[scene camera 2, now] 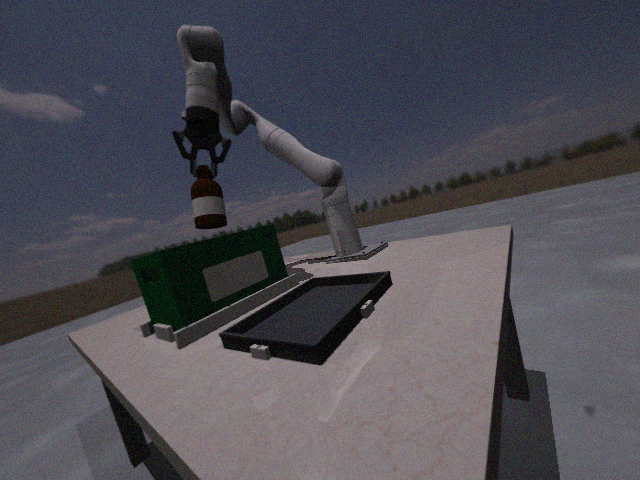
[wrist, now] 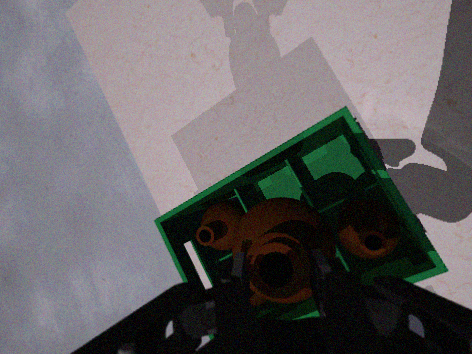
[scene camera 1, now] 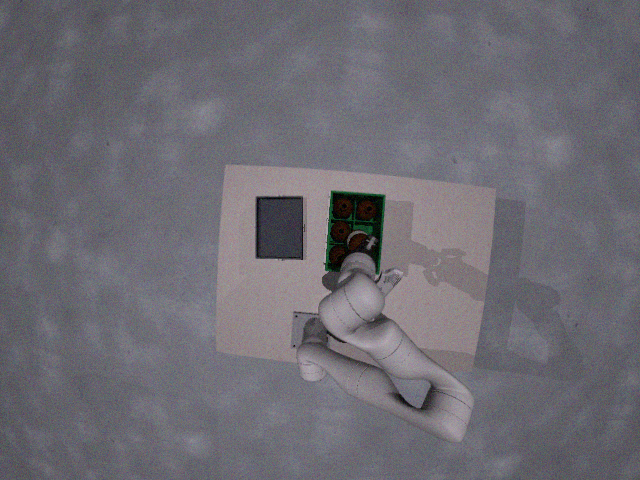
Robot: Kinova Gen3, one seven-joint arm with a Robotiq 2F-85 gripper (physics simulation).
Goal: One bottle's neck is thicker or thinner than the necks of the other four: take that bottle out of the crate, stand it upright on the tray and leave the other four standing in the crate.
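My gripper is shut on the neck of a brown bottle with a white label. The bottle hangs upright, its base above the rim of the green crate. In the crate stand the other brown bottles: one at the far left, one at the far right, one mid left and one near left, partly hidden by the arm. The dark tray is empty, left of the crate in scene camera 1.
A low grey strip runs along the crate's side facing the tray. Small grey blocks sit at the tray's edges. The arm's base plate is on the near side of the table. The arm covers the near end of the crate in scene camera 1.
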